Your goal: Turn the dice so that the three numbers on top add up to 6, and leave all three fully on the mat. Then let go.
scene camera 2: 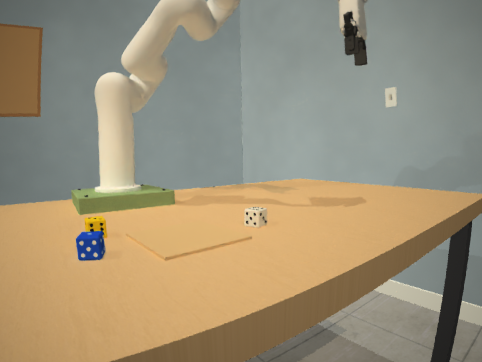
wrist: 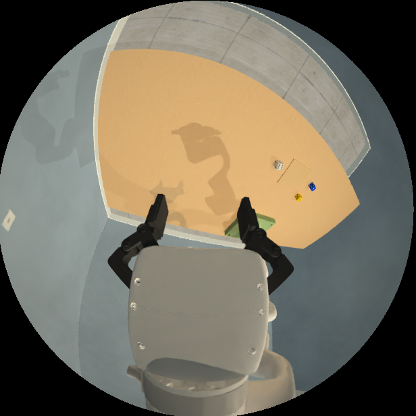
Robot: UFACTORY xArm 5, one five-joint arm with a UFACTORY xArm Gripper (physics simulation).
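Where they show: gripper, fingertip midpoint: (scene camera 2: 356, 59); arm's base at its link origin: (scene camera 2: 118, 190).
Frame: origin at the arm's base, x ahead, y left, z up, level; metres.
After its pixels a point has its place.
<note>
The thin wooden mat (scene camera 2: 187, 243) @(x 0.443, y -0.070, z -0.031 m) (wrist: 295, 172) lies flat on the table. A white die (scene camera 2: 255, 217) @(x 0.441, y 0.067, z -0.017 m) (wrist: 278, 165) stands off the mat, beside it; its top shows several pips, too small to count surely. A blue die (scene camera 2: 90, 246) @(x 0.415, y -0.194, z -0.017 m) (wrist: 312, 186) stands off the mat on the other side, with one pip seeming to show on top and five on the front. A yellow die (scene camera 2: 95, 227) @(x 0.322, y -0.160, z -0.016 m) (wrist: 298, 197) stands off the mat near the blue one, six pips on its front; its top number is unclear. My gripper (scene camera 2: 355, 56) @(x 0.480, y 0.395, z 0.316 m) (wrist: 202, 203) is open and empty, high above the table and far from the dice.
The green base block (scene camera 2: 125, 201) @(x 0.114, y -0.026, z -0.015 m) (wrist: 268, 221) carries the white arm (scene camera 2: 116, 140) @(x 0.043, y -0.015, z 0.131 m) behind the mat and dice. The wooden table (scene camera 2: 210, 305) @(x 0.594, y -0.148, z -0.035 m) (wrist: 145, 100) has its edge along the right in the scene view. The arm's shadow falls across the table.
</note>
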